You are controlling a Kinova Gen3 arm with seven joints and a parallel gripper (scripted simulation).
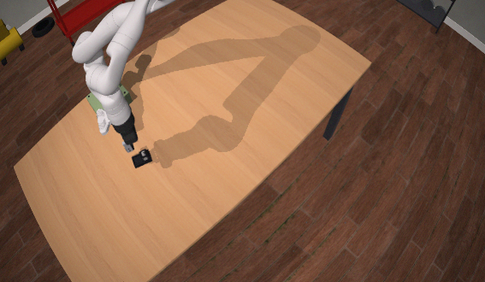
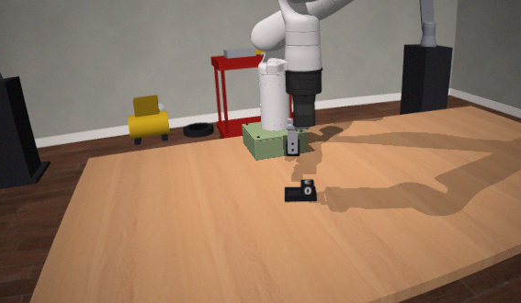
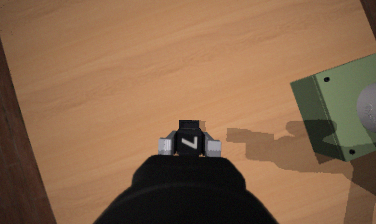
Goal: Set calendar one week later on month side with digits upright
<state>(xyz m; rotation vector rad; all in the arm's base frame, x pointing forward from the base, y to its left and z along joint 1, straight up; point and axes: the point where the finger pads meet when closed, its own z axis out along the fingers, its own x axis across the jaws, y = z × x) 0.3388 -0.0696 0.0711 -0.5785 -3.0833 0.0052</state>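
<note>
Right now the black calendar tray is 130 mm below my hand, 20 mm to the left of it and 10 mm ahead of it.
</note>
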